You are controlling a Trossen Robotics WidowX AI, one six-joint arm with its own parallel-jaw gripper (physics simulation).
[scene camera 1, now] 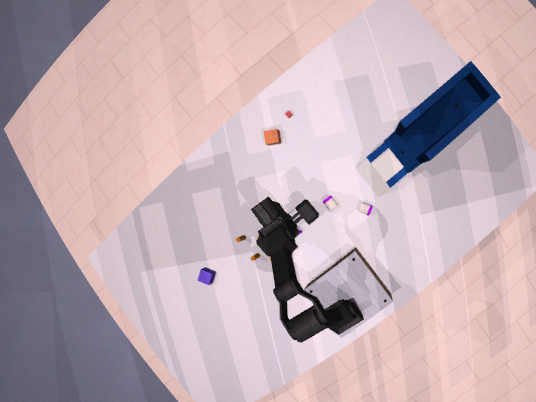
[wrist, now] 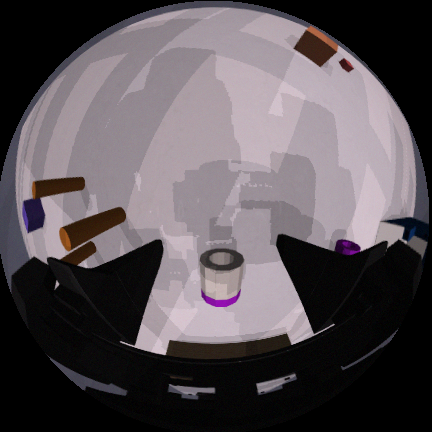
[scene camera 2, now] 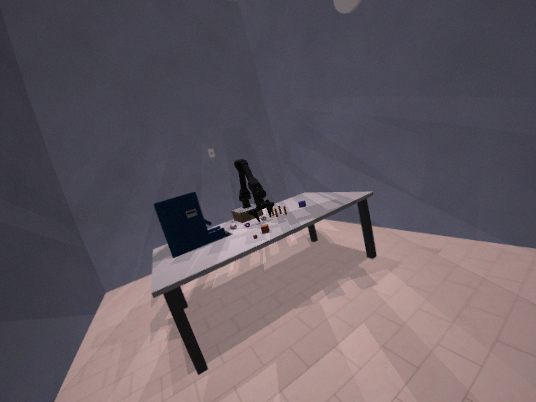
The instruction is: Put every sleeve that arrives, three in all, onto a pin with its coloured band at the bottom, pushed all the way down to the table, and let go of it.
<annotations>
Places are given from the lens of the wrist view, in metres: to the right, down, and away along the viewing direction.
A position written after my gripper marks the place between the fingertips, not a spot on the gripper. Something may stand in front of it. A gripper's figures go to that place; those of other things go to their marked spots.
my gripper (wrist: pixel 220 243): 0.01, 0.02, 0.10
orange cube (wrist: pixel 315 53): 0.12, -0.19, 0.04
white ramp end (wrist: pixel 390 232): 0.28, 0.03, 0.08
The marked spots on the white ramp end and the orange cube are 0.27 m apart.
</annotations>
